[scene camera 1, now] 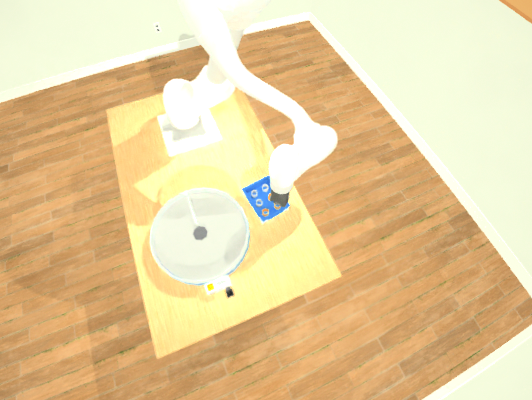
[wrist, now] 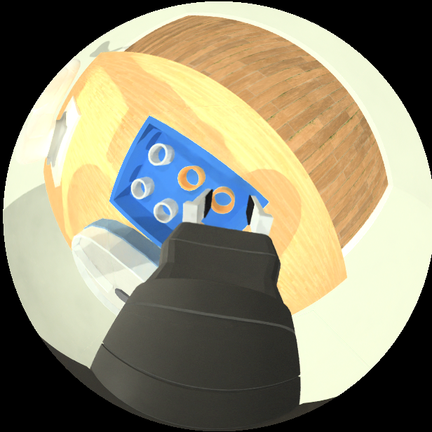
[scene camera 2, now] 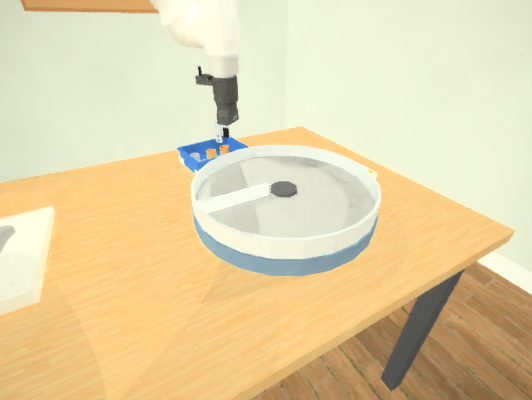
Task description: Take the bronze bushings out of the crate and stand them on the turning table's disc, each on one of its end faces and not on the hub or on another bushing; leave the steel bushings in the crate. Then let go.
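Places are measured from the arm's base along level axes (x ahead, y left, z up), in centimetres.
Pixels of known places: gripper, between the fingertips: (scene camera 1: 280, 202) (scene camera 2: 223, 139); arm's base, origin of its link: (scene camera 1: 187, 126).
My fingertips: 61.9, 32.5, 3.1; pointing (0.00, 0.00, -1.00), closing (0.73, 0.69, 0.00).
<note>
For each thing: its top centre in the pictures, then the offset to it from my fingertips, as dx, dy, dz. "spot": a spot on its surface instead.
- blue crate, centre of its top: (scene camera 2: 214, 148) (scene camera 1: 265, 196) -4.7, -5.7, +0.0
- third bronze bushing, centre of its top: (scene camera 1: 265, 211) +1.5, -7.9, -1.9
- turning table's grey disc, centre of its top: (scene camera 2: 283, 187) (scene camera 1: 200, 232) +3.1, -38.5, +1.1
- white bar, a spot on its surface: (scene camera 2: 235, 198) (scene camera 1: 190, 207) spot: -9.2, -39.8, +2.2
- turning table's raised rim, a spot on its surface: (scene camera 2: 285, 247) spot: -6.4, -57.2, +1.7
- small white box with a yellow button, a spot on its surface: (scene camera 1: 210, 287) spot: +26.8, -39.9, +0.8
- small black block, a spot on its surface: (scene camera 1: 229, 292) spot: +30.6, -33.4, -2.4
The blue crate (scene camera 1: 261, 195) (scene camera 2: 190, 162) (wrist: 181, 200) holds upright ring-shaped bushings. One bronze bushing (wrist: 223, 210) is below and between my fingertips in the wrist view; another bronze bushing (wrist: 183, 179) is beside it. A third bronze bushing (scene camera 1: 265, 212) is mostly hidden by my gripper in the wrist view. Three steel bushings (wrist: 152, 157) (wrist: 134, 190) (wrist: 172, 215) stand in the crate. My gripper (scene camera 2: 223, 139) (wrist: 229, 200) is open and empty, pointing down, fingertips just above the bushings. The turning table's grey disc (scene camera 1: 200, 260) (scene camera 2: 310, 215) bears no bushing; its hub (scene camera 1: 200, 233) (scene camera 2: 284, 189) is dark.
A white bar (scene camera 1: 192, 209) (scene camera 2: 235, 198) runs from the turning table's raised rim (scene camera 2: 285, 247) towards the hub. A small white box with a yellow button (scene camera 1: 210, 287) and a small black block (scene camera 1: 229, 292) are beside the turning table. The arm's white base plate (scene camera 1: 192, 144) is at the back.
</note>
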